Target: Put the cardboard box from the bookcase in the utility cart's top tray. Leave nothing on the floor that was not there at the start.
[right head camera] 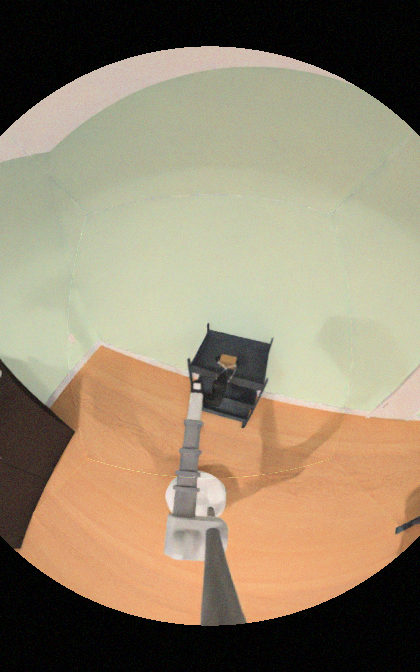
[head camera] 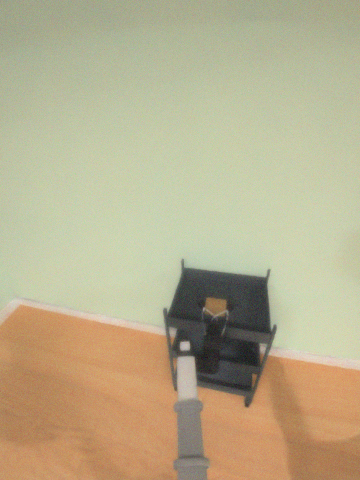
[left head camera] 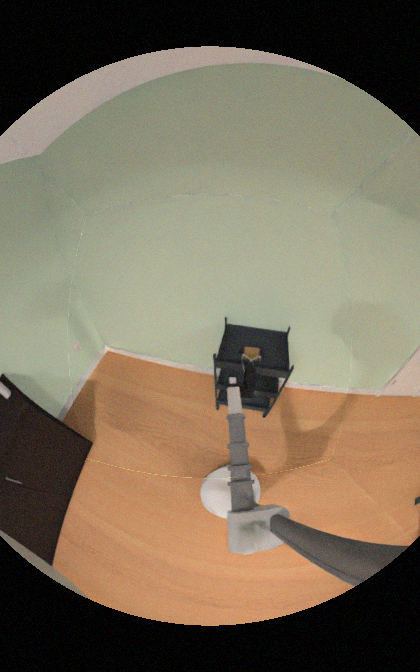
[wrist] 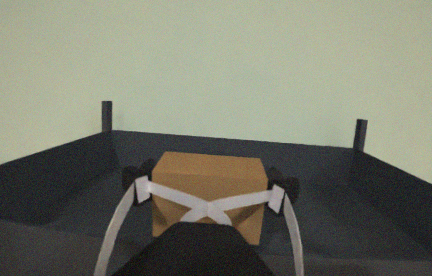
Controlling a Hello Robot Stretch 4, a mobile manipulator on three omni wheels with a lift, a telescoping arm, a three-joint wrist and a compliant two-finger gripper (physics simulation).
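Frame: origin at the robot's base, x ahead, y left, z up, level; metres.
Seen in the pictures: gripper, fingertip midpoint: (head camera: 216, 302) (wrist: 212, 178).
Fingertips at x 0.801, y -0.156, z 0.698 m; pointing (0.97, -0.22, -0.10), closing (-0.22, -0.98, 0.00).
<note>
A point is followed by its place in that frame.
A small brown cardboard box (head camera: 216, 304) @(x 0.773, y -0.152, z 0.718 m) (left head camera: 251, 351) (right head camera: 228, 359) (wrist: 210, 167) @(x 0.773, y -0.148, z 0.718 m) is between the two fingers of my gripper (head camera: 215, 310) (left head camera: 251, 356) (right head camera: 227, 363) (wrist: 212, 178) @(x 0.801, y -0.156, z 0.698 m). The gripper is shut on it, one fingertip at each side. The box is level, inside the outline of the top tray of the black utility cart (head camera: 250, 335) @(x 0.639, y -0.271, z 0.673 m) (left head camera: 257, 329) (right head camera: 240, 340) (wrist: 300, 156) @(x 0.959, y -0.343, z 0.682 m), near its middle. In the wrist view the tray's back wall and two corner posts stand behind the box. Its underside is hidden, so I cannot tell whether it touches the tray floor. The bookcase cannot be identified in these views.
The cart stands against the green wall (head camera: 150, 150) @(x 1.128, y 0.098, z 1.302 m). My telescoping arm (head camera: 191, 425) @(x 0.299, y -0.007, z 0.833 m) (left head camera: 238, 430) (right head camera: 190, 435) reaches to the cart from the front. A dark brown piece of furniture (left head camera: 40, 460) (right head camera: 30, 450) stands at the left. Part of a dark object (right head camera: 407, 526) shows at the right edge.
</note>
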